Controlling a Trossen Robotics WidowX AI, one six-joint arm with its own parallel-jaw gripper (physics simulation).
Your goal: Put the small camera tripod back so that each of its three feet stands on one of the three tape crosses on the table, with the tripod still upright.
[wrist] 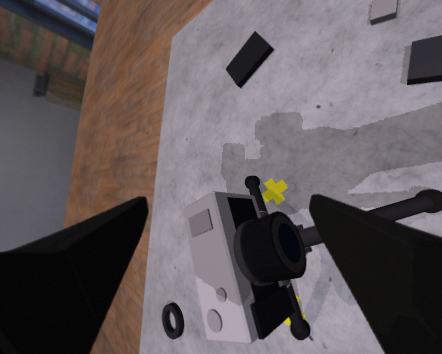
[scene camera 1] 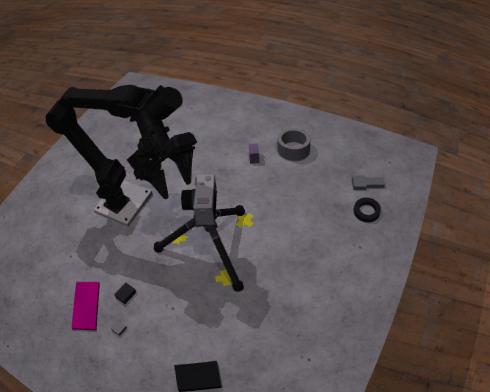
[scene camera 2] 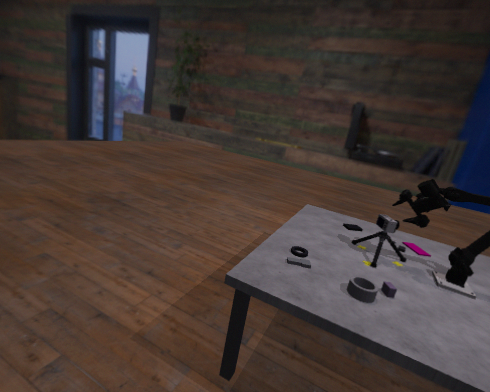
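Where they show: gripper, fingertip midpoint: (wrist: pixel 229 203) (scene camera 1: pixel 177 191) (scene camera 2: pixel 397 213); arm's base at its link origin: (scene camera 1: pixel 116 202) (scene camera 2: pixel 454 282).
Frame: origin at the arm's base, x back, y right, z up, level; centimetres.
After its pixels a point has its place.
Observation:
The small tripod (scene camera 1: pixel 225 256) {x -41.1, y 1.7, z 5.7 cm} (scene camera 2: pixel 379 250) {x -32.5, y -10.9, z 5.6 cm} (wrist: pixel 407 205) {x -23.4, y 4.4, z 2.8 cm} stands upright on three black legs, bearing a grey camera (scene camera 1: pixel 203 214) {x -36.5, y 1.8, z 18.1 cm} (scene camera 2: pixel 386 223) {x -33.5, y -7.1, z 18.5 cm} (wrist: pixel 220 270) {x -32.6, y -2.6, z 20.4 cm} with a black lens. Three yellow tape crosses lie by its feet: a right one (scene camera 1: pixel 245 220) {x -35.4, y -14.8, z -1.2 cm}, a left one (scene camera 1: pixel 179 238) {x -27.7, y 2.6, z 5.4 cm} and a front one (scene camera 1: pixel 223 278) {x -41.1, y 3.8, z -1.3 cm} in scene camera 1. Each foot is beside its cross, off it. In the wrist view one cross (wrist: pixel 275 191) {x -41.1, y 3.3, z -1.3 cm} shows by a foot; another is partly hidden behind a leg. My gripper (scene camera 1: pixel 178 190) {x -30.7, y 2.6, z 23.0 cm} (scene camera 2: pixel 399 213) {x -30.7, y 2.6, z 23.0 cm} (wrist: pixel 229 203) {x -30.7, y 2.6, z 23.0 cm} is wide open and empty, above and beside the camera on its lens side.
A grey round holder (scene camera 1: pixel 294 152) {x -35.3, y -41.7, z 2.2 cm} (scene camera 2: pixel 362 293) {x -32.1, y -50.9, z 2.0 cm} and purple block (scene camera 1: pixel 254 153) {x -25.7, y -34.9, z 2.5 cm} (scene camera 2: pixel 389 289) {x -24.3, y -39.0, z 2.0 cm} stand behind the tripod in scene camera 1. A black ring (scene camera 1: pixel 357 210) {x -60.9, y -32.2, z 0.1 cm} and grey piece (scene camera 1: pixel 367 183) {x -59.4, y -43.3, z 0.2 cm} lie right. A magenta slab (scene camera 1: pixel 86 306) {x -16.8, y 32.4, z -0.5 cm}, black block (scene camera 1: pixel 125 293) {x -23.7, y 22.5, z 0.2 cm} and black box (scene camera 1: pixel 197 376) {x -52.6, y 31.1, z 0.1 cm} (wrist: pixel 250 59) {x -51.0, y 30.2, z 0.2 cm} lie in front.

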